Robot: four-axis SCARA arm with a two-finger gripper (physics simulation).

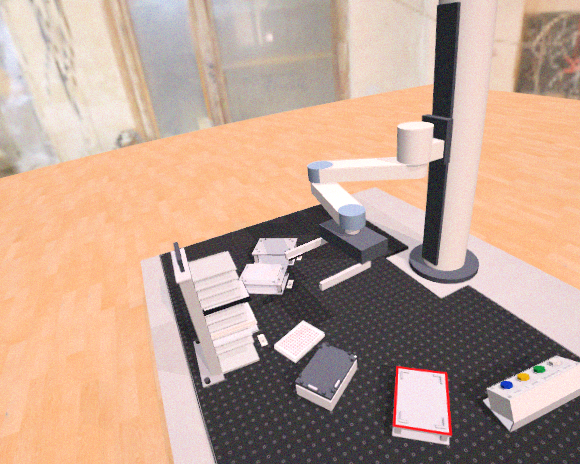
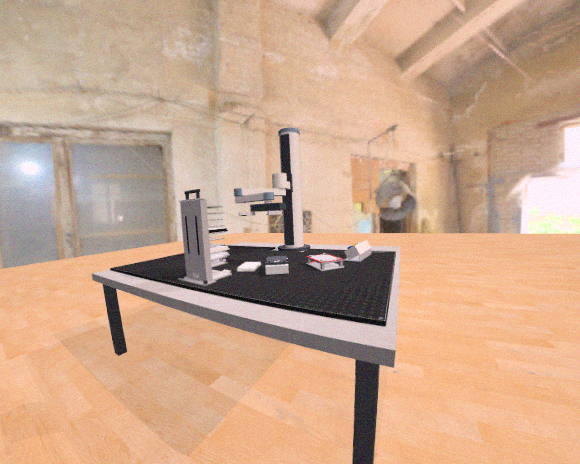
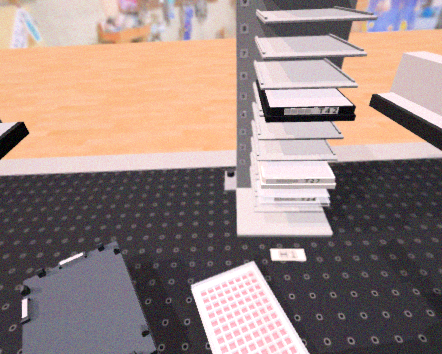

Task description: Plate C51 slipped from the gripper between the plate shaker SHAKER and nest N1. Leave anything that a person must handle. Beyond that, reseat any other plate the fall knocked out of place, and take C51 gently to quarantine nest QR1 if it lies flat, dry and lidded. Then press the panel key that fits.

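Places are measured from the arm's base along level axes (x left, y ahead, z down), in millimetres.
Where they show: gripper, fingertip midpoint: (image 1: 302, 270) (image 2: 253, 213) (image 3: 204, 92); arm's base, link origin: (image 1: 442, 263) (image 2: 294, 248).
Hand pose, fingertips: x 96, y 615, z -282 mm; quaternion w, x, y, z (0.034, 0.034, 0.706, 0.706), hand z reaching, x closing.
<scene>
Each offset is from my fingertips to the centre of the thing. "spot": to the spot under its first point.
A white plate with pink wells @(dy +25, dx -25, dz +257 mm) (image 1: 299, 341) (image 2: 249, 266) (image 3: 244, 312) lies flat on the mat between the shelf rack and the dark-topped shaker @(spot: dy +27, dx +148, dz +214 mm) (image 1: 327, 372) (image 2: 277, 265) (image 3: 82, 305). No label on it is readable, and I cannot tell if it is lidded. No spill shows around it. My gripper (image 1: 304, 271) (image 3: 204, 92) is open and empty, raised above the mat near two pale nest-like blocks @(dy +8, dx -352, dz +218 mm) (image 1: 263, 277) @(spot: dy -114, dx -485, dz +216 mm) (image 1: 278, 245). A red-rimmed nest @(dy -128, dx +314, dz +246 mm) (image 1: 422, 402) (image 2: 324, 258) stands empty. The key panel @(dy -367, dx +436, dz +228 mm) (image 1: 535, 395) (image 2: 359, 250) has blue, yellow, green and white keys.
The tall shelf rack @(dy +233, dx -98, dz +81 mm) (image 1: 196, 320) (image 2: 195, 240) (image 3: 246, 125) holds black plate T42 @(dy +192, dx -96, dz +67 mm) (image 3: 310, 111), with T27 @(dy +192, dx -96, dz +151 mm) (image 3: 298, 175) and T24 @(dy +192, dx -96, dz +179 mm) (image 3: 295, 197) on low shelves. A small label card @(dy +118, dx -92, dz +268 mm) (image 1: 262, 340) (image 3: 288, 254) lies before it. The arm's column (image 1: 462, 150) (image 2: 296, 190) stands at the back.
</scene>
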